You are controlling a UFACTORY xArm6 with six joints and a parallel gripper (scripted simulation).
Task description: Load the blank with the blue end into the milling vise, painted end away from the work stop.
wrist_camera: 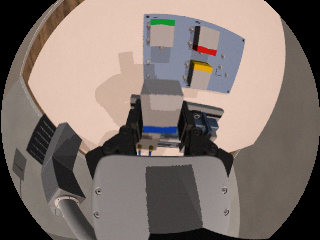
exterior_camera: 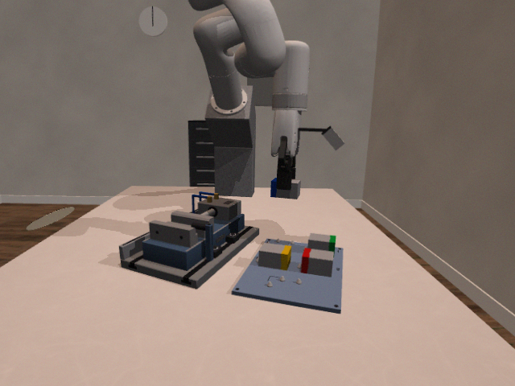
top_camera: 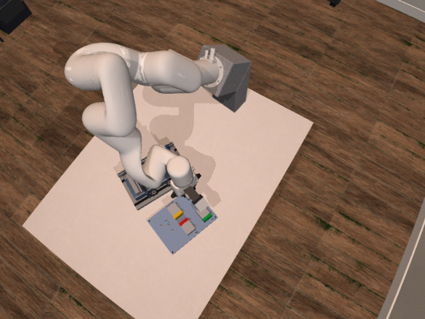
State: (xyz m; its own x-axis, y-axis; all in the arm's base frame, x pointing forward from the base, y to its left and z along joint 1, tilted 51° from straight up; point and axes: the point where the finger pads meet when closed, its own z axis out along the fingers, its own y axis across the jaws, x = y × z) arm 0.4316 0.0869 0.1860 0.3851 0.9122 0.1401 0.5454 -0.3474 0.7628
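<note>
My hand is 260 mm to the left of the fixed jaw, 100 mm above it and 20 mm short of it. From my hand the other things lie so: yellow-ended blank: 150 mm below, 70 mm ahead, 50 mm to the right; blue-ended blank: 20 mm below; green-ended blank: 150 mm below, 70 mm to the left, 50 mm ahead.
</note>
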